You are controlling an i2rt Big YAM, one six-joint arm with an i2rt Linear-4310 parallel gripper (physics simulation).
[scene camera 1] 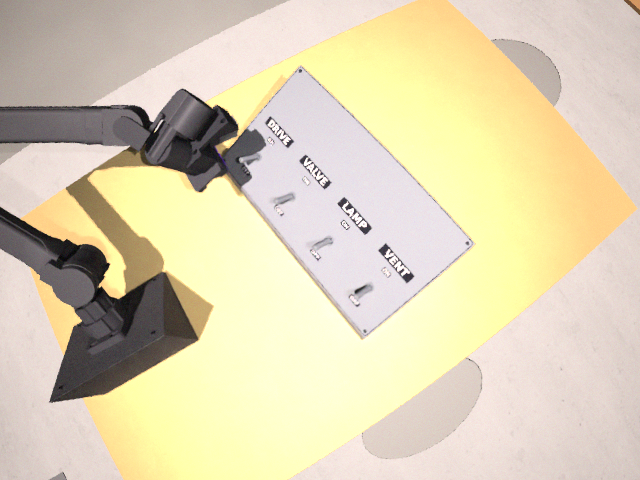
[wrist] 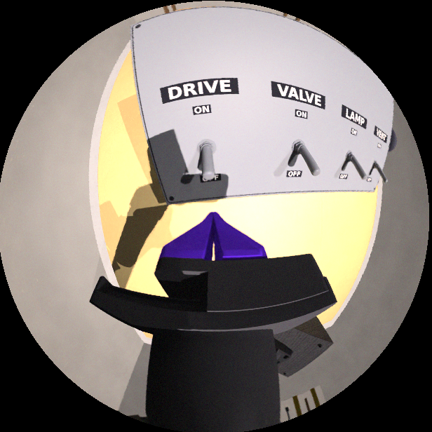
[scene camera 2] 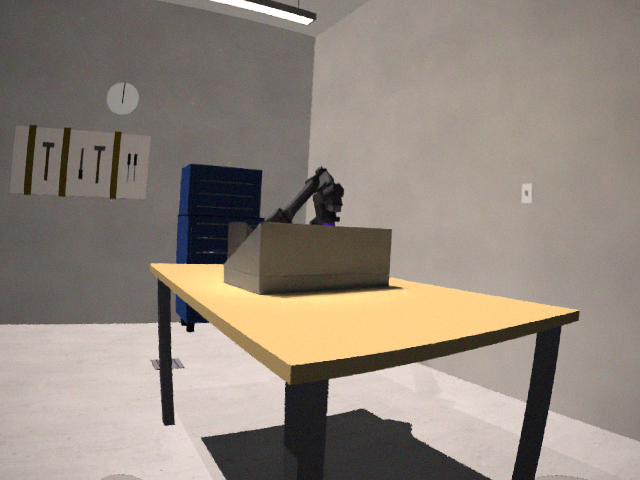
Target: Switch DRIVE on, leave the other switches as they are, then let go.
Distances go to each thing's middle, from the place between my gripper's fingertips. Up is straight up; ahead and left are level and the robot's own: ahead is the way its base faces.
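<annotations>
There's a grey switch panel (scene camera 1: pixel 386 231) here, and my hand is 18 cm short of it, 14 cm to the left of it and 5 cm above it.
</annotations>
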